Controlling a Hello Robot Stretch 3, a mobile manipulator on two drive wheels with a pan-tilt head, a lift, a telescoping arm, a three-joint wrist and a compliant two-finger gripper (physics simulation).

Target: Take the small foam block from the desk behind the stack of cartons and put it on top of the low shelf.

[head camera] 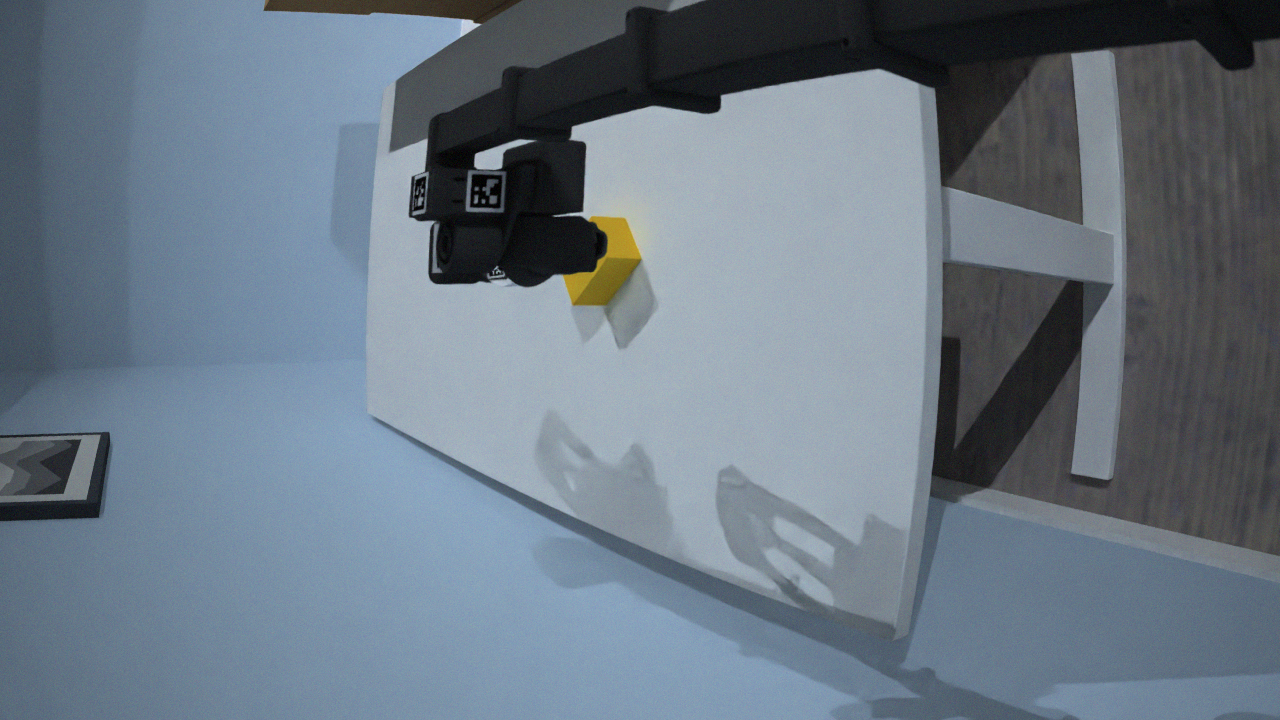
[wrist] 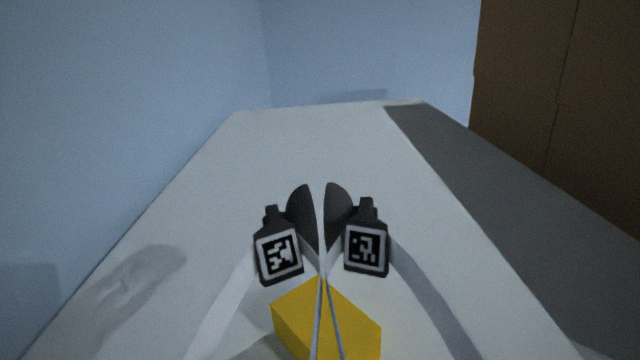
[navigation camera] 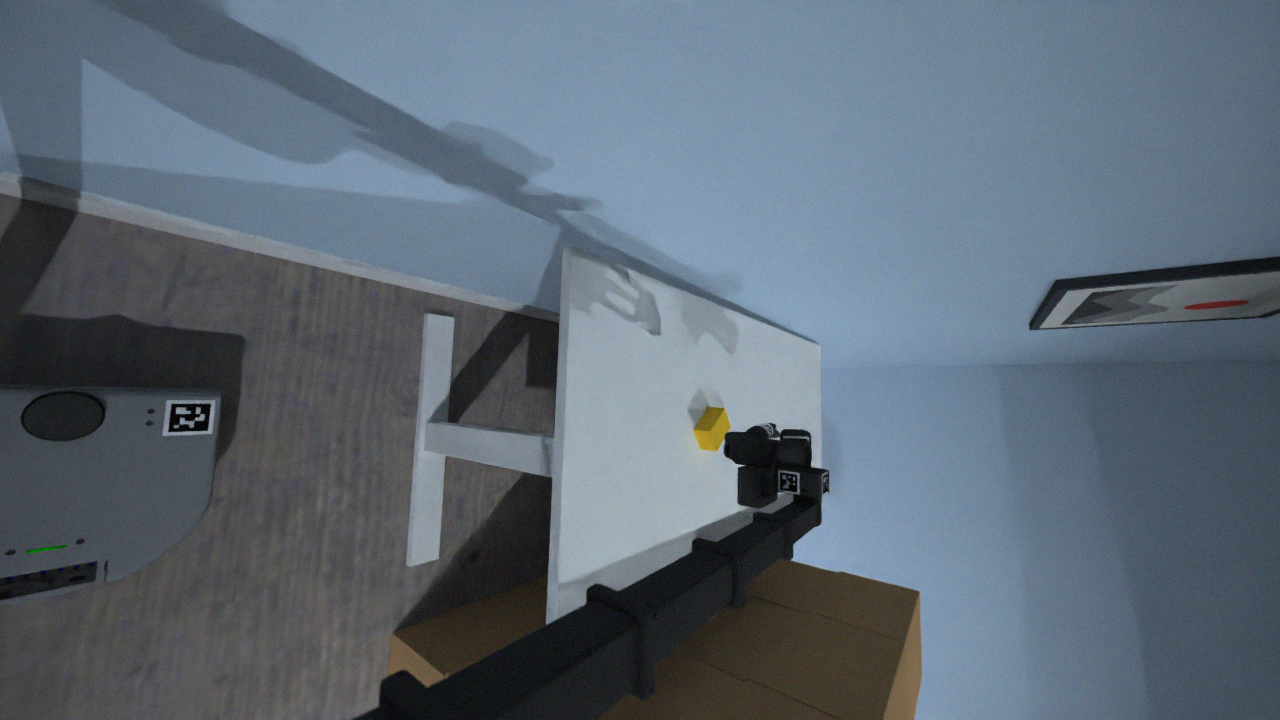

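Seen in the pictures: gripper, fingertip midpoint: (navigation camera: 772,437); robot's base at its link origin: (navigation camera: 67,413).
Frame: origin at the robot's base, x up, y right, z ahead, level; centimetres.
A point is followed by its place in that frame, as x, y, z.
The yellow foam block (head camera: 623,241) {73.6, 91.9, -4.0} (navigation camera: 713,429) {76.5, 91.9, -1.6} (wrist: 295,315) rests on the white desk (head camera: 760,313) {72.0, 70.3, 3.1} (navigation camera: 626,420) {72.0, 65.1, 1.0} (wrist: 310,145). The wrist body covers part of it in the head view. My gripper (wrist: 319,208) {90.5, 91.9, -2.3} is shut, its fingertips almost together with a thin gap and no block between them. In the wrist view the block is at the bottom centre, nearer the camera than the fingertips and below the finger strips. In the head and navigation views the fingers are mostly hidden by the wrist. The low shelf does not show in these views.
Stacked brown cartons (navigation camera: 823,631) {88.9, 137.0, -60.6} (wrist: 590,100) stand along one long side of the desk. A blue wall borders the opposite side. The extended arm (head camera: 760,53) {106.9, 30.4, -8.9} (navigation camera: 554,662) {106.4, 17.7, -8.4} reaches over the desk. A framed picture (head camera: 85,474) {143.2, 147.0, 30.9} (navigation camera: 1065,308) {144.2, 151.4, 30.8} hangs on the wall.
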